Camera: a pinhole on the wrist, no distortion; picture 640 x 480 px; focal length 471.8 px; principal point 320.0 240.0 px. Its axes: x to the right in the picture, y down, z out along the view. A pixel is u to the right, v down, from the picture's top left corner.
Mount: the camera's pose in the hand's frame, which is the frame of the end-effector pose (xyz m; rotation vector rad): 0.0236 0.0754 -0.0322 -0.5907 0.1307 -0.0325
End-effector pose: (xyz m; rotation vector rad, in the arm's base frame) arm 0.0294 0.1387 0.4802 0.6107 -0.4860 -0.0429
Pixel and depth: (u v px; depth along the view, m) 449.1 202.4 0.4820
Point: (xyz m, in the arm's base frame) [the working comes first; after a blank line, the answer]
In the camera's frame: 0.1319 -0.0384 0.4820

0.0252 0.1467 1.0053
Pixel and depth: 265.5 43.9 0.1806
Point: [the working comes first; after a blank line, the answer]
In the camera's frame: -0.0209 -0.0751 0.1806

-0.0304 0.1410 0.6700
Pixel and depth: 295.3 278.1 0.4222
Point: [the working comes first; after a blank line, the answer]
In the camera's frame: -0.0221 0.0341 0.4222

-0.0890 0.2455 0.9065
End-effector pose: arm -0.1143 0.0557 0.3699 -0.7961 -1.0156 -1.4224
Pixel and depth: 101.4 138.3 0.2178
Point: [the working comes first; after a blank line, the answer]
In the camera's frame: -0.1009 -0.0469 0.2178

0.0375 0.2490 0.4219
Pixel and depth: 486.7 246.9 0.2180
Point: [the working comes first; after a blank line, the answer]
In the camera's frame: 0.0770 0.0032 0.2180

0.0512 0.1354 0.5671
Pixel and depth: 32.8 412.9 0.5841
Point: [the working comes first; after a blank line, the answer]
In the camera's frame: -0.3556 0.2141 0.5841

0.4773 0.5151 0.3672
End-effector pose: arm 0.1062 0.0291 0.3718 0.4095 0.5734 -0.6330
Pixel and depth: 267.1 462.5 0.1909
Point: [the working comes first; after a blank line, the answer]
In the camera's frame: -0.0214 0.0900 0.1909

0.3202 0.1668 0.4616
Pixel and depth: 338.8 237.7 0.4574
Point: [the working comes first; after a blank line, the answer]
In the camera's frame: 0.0182 -0.0022 0.4574

0.5131 0.0462 0.6329
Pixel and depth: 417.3 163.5 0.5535
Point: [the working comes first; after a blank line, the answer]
In the camera's frame: 0.1141 -0.0897 0.5535

0.6113 -0.0807 0.6519
